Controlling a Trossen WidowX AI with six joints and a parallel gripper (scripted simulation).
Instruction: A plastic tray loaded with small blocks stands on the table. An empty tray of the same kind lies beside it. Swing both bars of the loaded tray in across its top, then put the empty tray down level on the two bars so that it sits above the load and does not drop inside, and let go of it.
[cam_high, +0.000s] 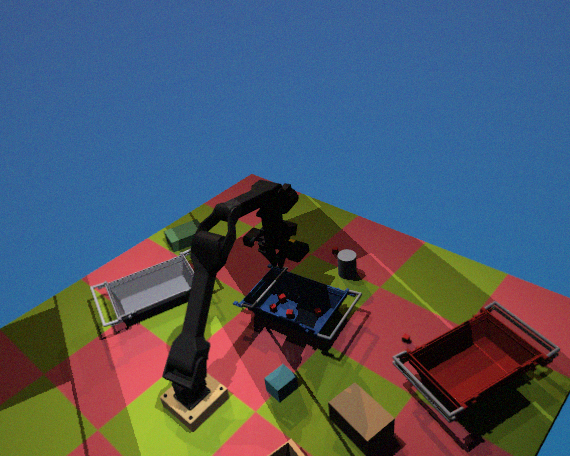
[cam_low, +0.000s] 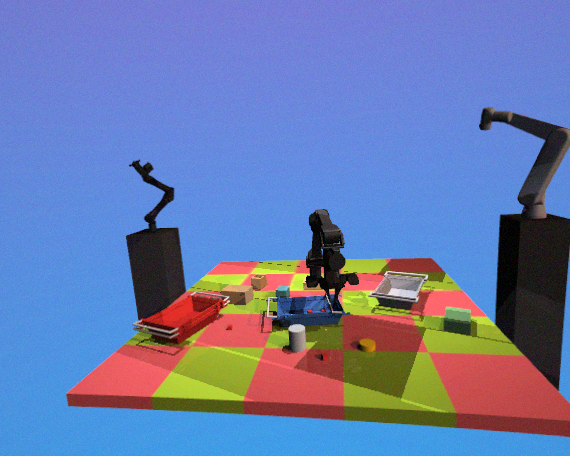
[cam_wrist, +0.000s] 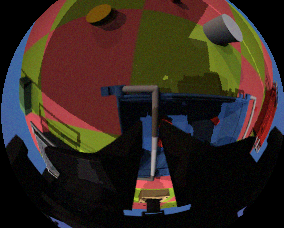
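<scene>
Now: gripper tip 280 mm to the right of the grey tray, 250 mm past it and 40 mm above it. The rest, counted from my gripper tip: yellow disc: 160 mm ahead, 110 mm to the left, 80 mm below; red block: 230 mm ahead, 80 mm below, 20 mm to the right; grey cylinder: 170 mm ahead, 110 mm to the right, 50 mm below.
</scene>
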